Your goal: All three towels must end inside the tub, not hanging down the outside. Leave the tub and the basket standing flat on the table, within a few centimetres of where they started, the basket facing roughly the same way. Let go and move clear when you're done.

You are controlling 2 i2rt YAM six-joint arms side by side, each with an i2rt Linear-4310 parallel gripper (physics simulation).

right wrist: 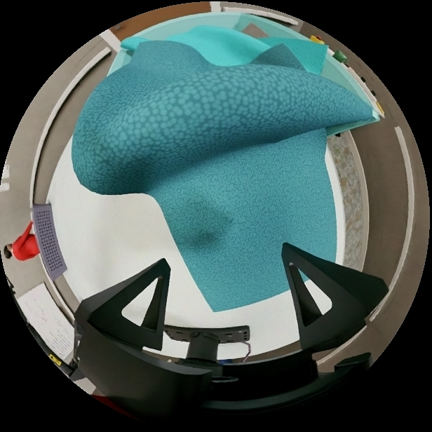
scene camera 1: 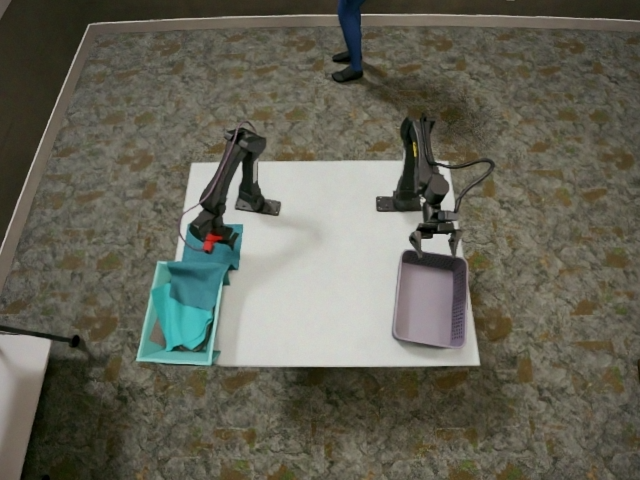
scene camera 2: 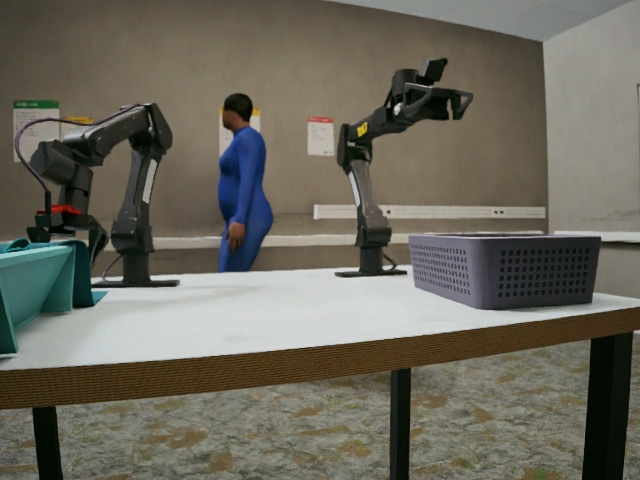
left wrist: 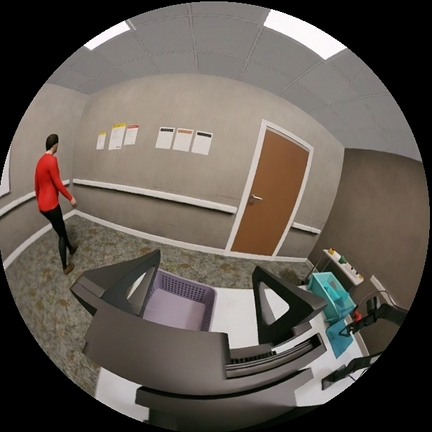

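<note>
The pale turquoise tub holds a bright turquoise towel and a grey-brown patch, perhaps the third towel. A dark teal towel lies partly in the tub, over its near-arm rim, and hangs outside onto the table. A small teal corner shows outside the tub's lower right; what it is I cannot tell. My right gripper is open and empty over the towel's outer part. My left gripper is open, empty, raised near the basket.
The purple basket stands empty and upright at the right of the white table. The tub is at the table's left edge. A person in blue and one in red stand away from the table.
</note>
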